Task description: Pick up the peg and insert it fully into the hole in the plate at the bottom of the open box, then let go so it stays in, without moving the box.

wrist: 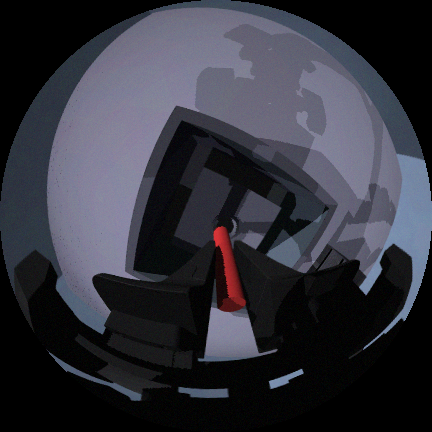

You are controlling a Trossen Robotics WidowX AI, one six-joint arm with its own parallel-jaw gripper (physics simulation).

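Note:
My gripper is shut on the red peg, which sits between the two black fingertips with its far end pointing at the box. The open box is dark and square, seen from above and turned at an angle, and the fingertips overlap its near side in the view. The grey plate lies at the bottom of the box. The round hole in the plate shows just beyond the peg's far end, partly covered by it. How far the peg's end is above the hole is hard to tell.
A pale table top surrounds the box. A dark grooved block stands to the right of the box, partly hidden by the right finger. Shadows of the arm fall on the table and into the box.

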